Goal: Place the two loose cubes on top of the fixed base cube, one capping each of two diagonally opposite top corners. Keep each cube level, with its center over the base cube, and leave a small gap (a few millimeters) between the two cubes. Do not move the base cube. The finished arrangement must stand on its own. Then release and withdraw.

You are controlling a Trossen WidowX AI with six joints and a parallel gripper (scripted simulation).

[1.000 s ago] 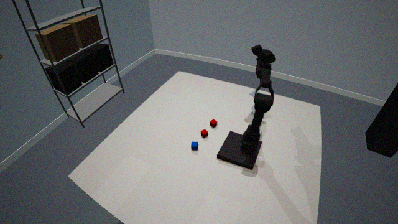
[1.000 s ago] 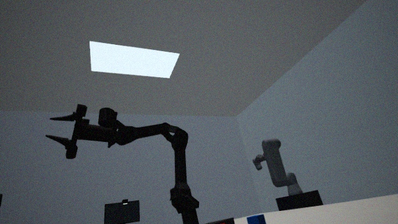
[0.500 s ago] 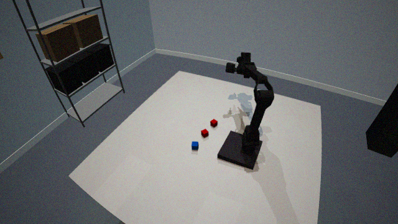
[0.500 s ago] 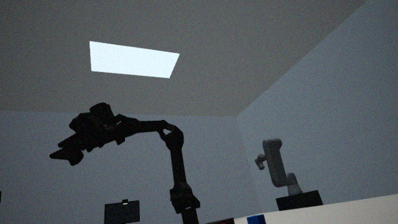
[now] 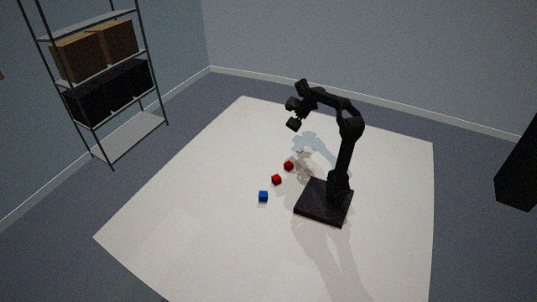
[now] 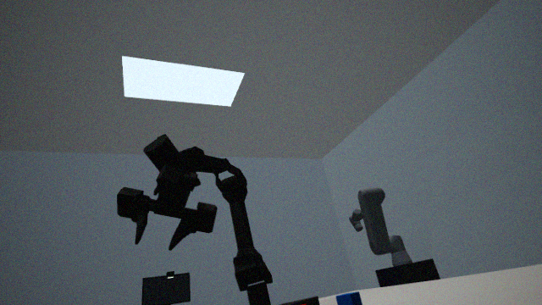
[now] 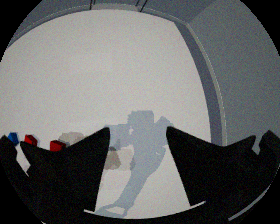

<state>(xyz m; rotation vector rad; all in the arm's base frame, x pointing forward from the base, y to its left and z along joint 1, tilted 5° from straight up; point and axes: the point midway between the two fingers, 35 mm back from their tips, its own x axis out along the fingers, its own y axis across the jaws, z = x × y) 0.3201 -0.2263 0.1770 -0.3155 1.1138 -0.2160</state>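
Now: the blue base cube 370 mm to the left of my gripper tip, 150 mm below it and 50 mm behind it.
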